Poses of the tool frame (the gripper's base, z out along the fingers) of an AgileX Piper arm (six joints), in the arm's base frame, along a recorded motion.
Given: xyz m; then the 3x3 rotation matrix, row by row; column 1 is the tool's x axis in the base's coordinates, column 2 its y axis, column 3 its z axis. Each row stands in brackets.
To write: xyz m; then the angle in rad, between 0 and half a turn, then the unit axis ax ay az. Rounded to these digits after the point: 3 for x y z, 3 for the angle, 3 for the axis.
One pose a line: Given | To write
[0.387 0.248 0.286], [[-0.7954 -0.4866 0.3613], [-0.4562 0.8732 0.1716], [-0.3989 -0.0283 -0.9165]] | 0.387 0.248 0.286 2.737 -0.254 0.966 0.039
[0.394 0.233 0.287], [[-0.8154 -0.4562 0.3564], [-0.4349 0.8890 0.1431], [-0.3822 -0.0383 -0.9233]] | 0.394 0.233 0.287 2.751 -0.238 0.971 0.028
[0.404 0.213 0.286], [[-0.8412 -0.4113 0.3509], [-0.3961 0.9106 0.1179], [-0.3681 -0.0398 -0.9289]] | 0.404 0.213 0.286 2.765 -0.214 0.977 0.021
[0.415 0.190 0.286], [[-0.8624 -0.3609 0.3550], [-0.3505 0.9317 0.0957], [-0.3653 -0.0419 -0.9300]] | 0.415 0.190 0.286 2.766 -0.188 0.982 0.014
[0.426 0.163 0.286], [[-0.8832 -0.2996 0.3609], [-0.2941 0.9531 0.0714], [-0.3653 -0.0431 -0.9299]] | 0.426 0.163 0.286 2.765 -0.156 0.988 0.007
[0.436 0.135 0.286], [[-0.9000 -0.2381 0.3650], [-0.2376 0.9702 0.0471], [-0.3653 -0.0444 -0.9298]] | 0.436 0.135 0.286 2.765 -0.124 0.992 0.001
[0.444 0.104 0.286], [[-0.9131 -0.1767 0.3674], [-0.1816 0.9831 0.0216], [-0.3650 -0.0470 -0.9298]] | 0.444 0.104 0.286 2.765 -0.093 0.996 -0.007
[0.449 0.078 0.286], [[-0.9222 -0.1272 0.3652], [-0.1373 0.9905 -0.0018], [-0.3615 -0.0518 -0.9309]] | 0.449 0.078 0.286 2.769 -0.069 0.998 -0.014
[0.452 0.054 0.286], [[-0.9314 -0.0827 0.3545], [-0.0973 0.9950 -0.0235], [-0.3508 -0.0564 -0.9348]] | 0.452 0.054 0.286 2.781 -0.047 0.999 -0.021
